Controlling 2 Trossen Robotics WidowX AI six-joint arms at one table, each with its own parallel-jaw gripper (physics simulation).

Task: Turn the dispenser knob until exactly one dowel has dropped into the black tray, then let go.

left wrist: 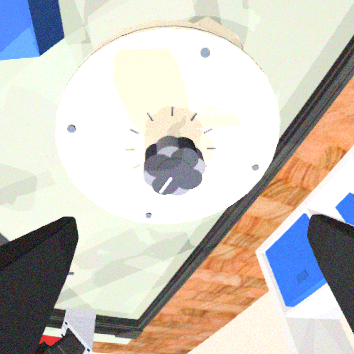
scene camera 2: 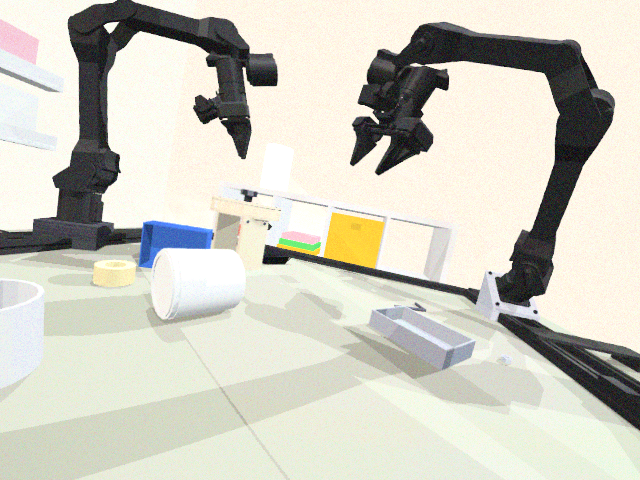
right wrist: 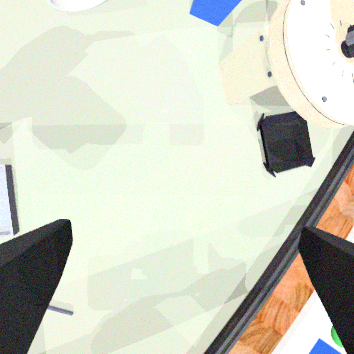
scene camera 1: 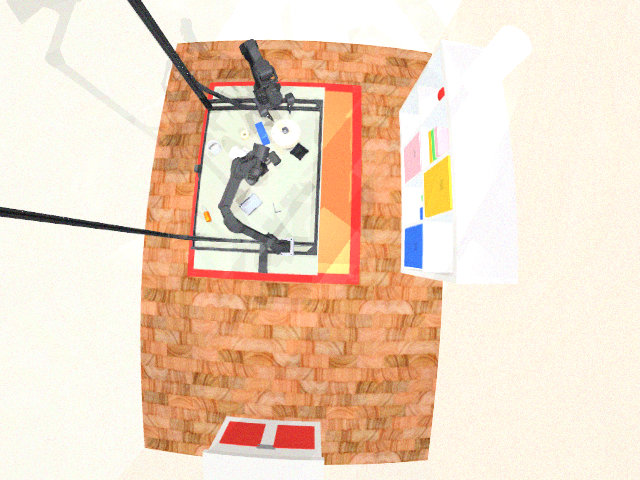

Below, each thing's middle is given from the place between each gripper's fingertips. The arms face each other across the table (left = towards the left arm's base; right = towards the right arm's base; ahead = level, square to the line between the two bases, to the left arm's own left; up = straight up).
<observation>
Now: left hand 10 cm above the dark lobed knob [left wrist: 172, 165] and 3 cm to the left of it. The rest, counted from my left hand: tape roll [scene camera 2: 112, 273] 25 cm behind, 23 cm below, 9 cm to the left; blue bin [scene camera 2: 156, 235] 20 cm below, 14 cm behind, 5 cm to the left; dispenser [scene camera 2: 224, 205] 10 cm below, 3 cm to the right.
My right hand is 120 mm short of the dark lobed knob, 240 mm to the right of it and 100 mm above it. Also, from my right hand: grey tray [scene camera 2: 437, 344] (160 mm behind, 100 mm to the right, 240 mm below); then white cylinder [scene camera 2: 184, 282] (170 mm behind, 210 mm to the left, 220 mm below); then dispenser (120 mm ahead, 240 mm to the left, 110 mm below).
</observation>
